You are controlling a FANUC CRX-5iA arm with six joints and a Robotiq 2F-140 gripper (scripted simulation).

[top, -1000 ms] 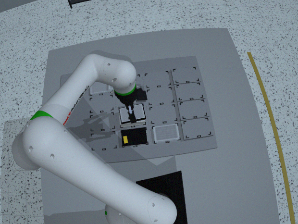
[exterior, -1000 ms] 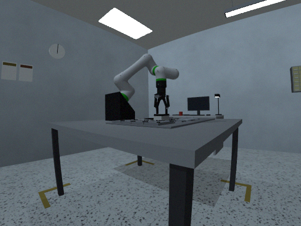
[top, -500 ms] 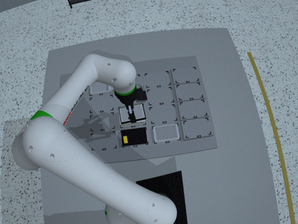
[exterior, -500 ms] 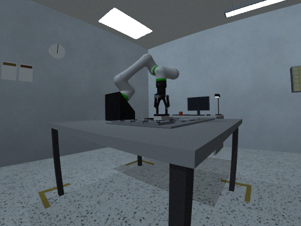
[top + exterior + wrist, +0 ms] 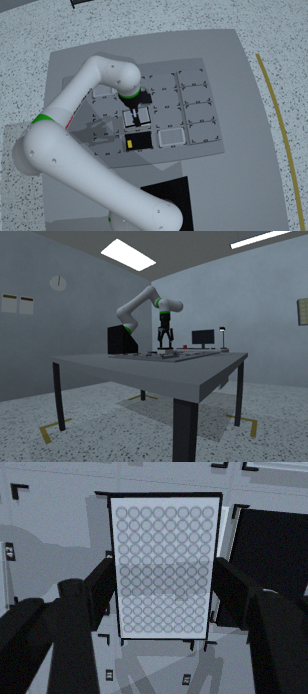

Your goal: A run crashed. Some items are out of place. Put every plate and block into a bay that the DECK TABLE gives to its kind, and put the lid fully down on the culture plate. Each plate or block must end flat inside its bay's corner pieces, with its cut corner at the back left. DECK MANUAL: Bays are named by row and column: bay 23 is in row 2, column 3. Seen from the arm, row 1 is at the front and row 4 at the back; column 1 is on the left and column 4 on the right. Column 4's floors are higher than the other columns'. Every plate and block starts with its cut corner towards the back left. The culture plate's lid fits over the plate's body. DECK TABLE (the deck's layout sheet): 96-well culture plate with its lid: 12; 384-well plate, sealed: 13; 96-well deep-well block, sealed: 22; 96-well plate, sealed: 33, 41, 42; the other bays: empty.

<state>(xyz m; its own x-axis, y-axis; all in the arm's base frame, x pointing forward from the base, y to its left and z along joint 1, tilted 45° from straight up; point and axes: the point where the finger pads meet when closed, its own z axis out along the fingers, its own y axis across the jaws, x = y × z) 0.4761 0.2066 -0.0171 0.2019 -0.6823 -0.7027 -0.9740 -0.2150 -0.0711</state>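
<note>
Right now my hand is 20 mm above the dark-sided plate. Also, from my hand: black lid (110 mm behind, 60 mm below, 10 mm to the right); culture plate (110 mm behind, 60 mm below, 10 mm to the right); deep-well block (50 mm below, 10 mm behind).
</note>
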